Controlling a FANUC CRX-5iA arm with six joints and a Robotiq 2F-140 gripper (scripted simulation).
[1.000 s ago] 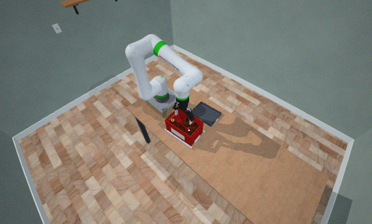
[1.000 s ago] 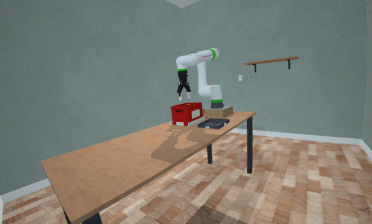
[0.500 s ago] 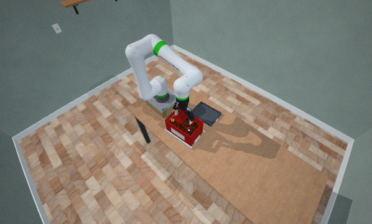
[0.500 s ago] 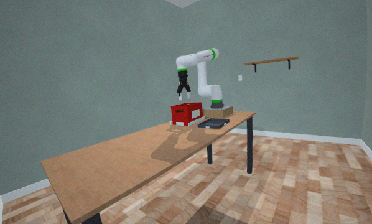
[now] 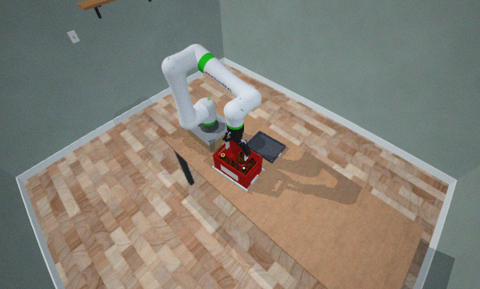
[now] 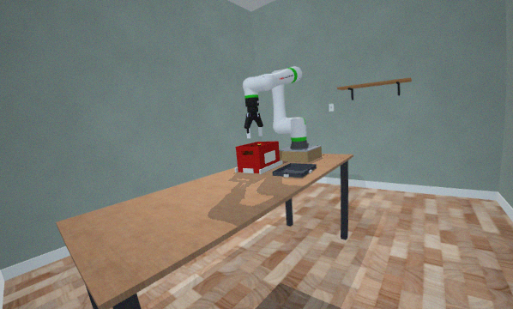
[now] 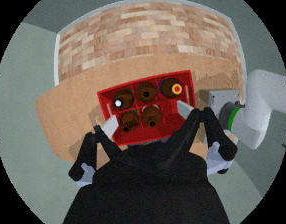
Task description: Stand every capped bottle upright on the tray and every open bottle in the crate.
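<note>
The capped brown bottle lies 150 mm below my hand, 100 mm behind it and 20 mm to the right of it. Also, from my hand: crate 150 mm below, 10 mm to the left, 10 mm behind; dark tray 300 mm to the left, 220 mm below, 60 mm ahead.
</note>
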